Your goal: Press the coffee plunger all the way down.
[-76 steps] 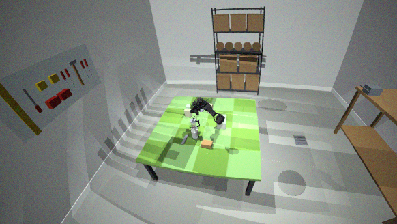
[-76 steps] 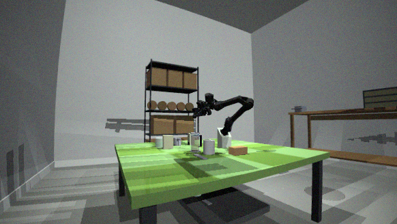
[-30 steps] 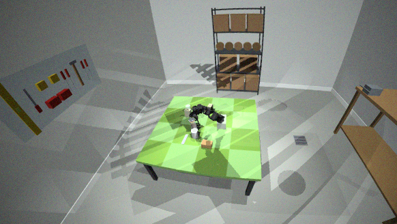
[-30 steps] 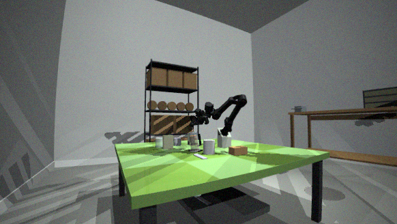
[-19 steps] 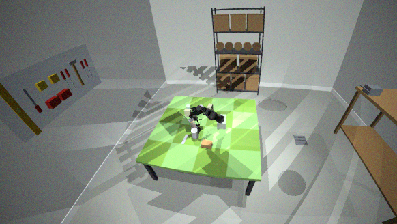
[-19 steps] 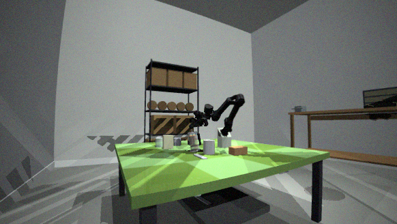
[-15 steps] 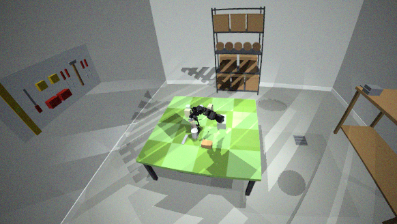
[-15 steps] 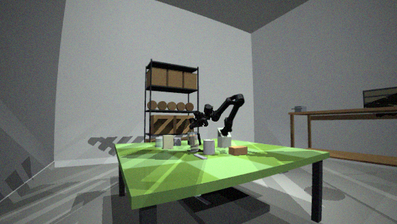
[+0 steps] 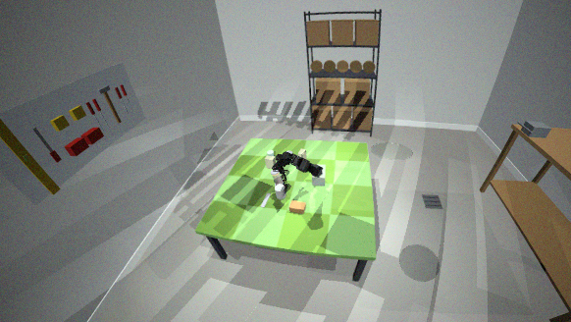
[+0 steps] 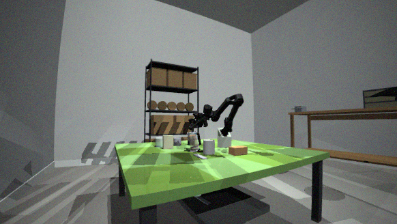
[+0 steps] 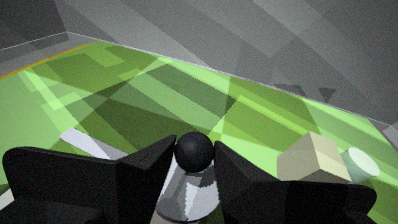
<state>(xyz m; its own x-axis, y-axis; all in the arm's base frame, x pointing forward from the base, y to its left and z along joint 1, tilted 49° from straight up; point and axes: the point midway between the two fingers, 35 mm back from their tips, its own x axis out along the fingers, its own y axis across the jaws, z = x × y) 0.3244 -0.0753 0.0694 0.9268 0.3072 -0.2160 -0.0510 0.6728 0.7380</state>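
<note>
My gripper tip is 4 cm past the coffee press and 8 cm above it. Also, from my gripper tip: orange-brown box (20 cm behind, 28 cm to the left, 15 cm below).
</note>
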